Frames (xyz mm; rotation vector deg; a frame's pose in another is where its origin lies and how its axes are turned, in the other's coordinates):
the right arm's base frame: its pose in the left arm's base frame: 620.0 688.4 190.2 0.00 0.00 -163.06
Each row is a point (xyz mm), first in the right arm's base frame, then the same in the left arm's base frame.
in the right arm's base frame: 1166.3 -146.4 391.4
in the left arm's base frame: -538.4 488.6 581.6
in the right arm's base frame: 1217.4 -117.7 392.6
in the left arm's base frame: -578.9 446.3 582.8
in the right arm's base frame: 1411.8 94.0 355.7
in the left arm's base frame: -703.2 187.1 545.9
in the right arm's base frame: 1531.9 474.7 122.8
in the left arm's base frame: -707.1 -212.1 313.0
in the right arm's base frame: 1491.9 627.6 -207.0
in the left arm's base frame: -624.3 -346.7 -16.8
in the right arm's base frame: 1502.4 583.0 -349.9
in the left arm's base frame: -647.3 -307.1 -159.7
